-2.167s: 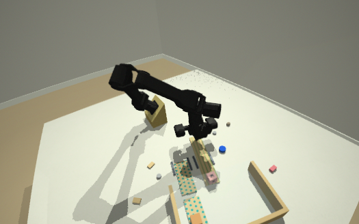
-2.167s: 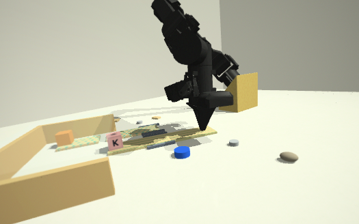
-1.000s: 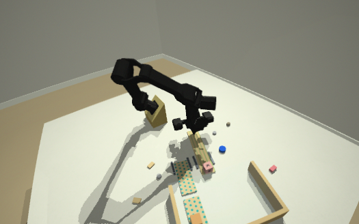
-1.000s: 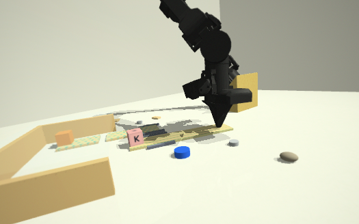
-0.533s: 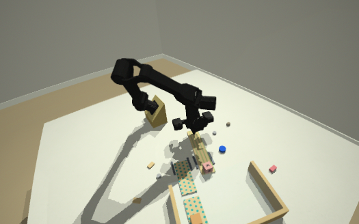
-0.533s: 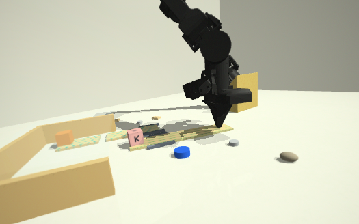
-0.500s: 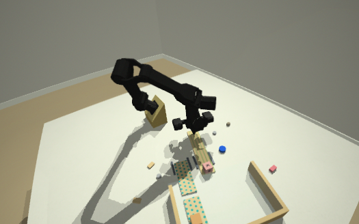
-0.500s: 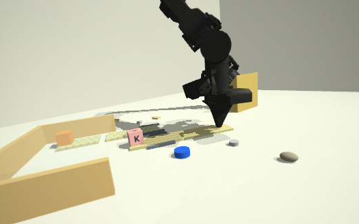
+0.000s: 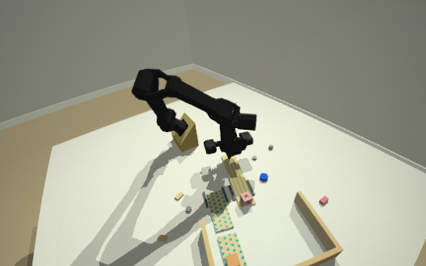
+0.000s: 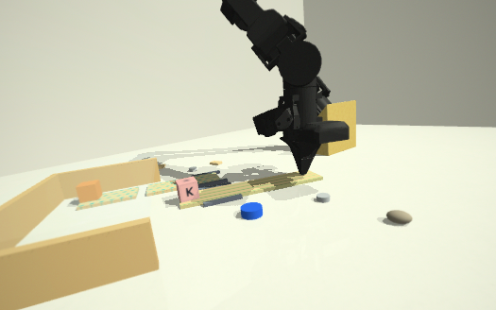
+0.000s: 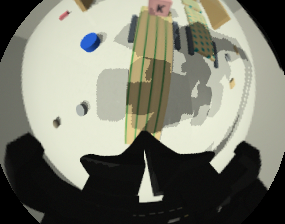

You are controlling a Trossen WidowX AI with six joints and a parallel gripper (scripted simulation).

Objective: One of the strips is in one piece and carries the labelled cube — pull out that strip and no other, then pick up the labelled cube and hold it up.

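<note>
My gripper tip is now 15 cm short of the blue disc and 6 cm to the right of it. The rest, counted from my gripper tip: tan pebble: 4 cm ahead, 19 cm to the left.
</note>
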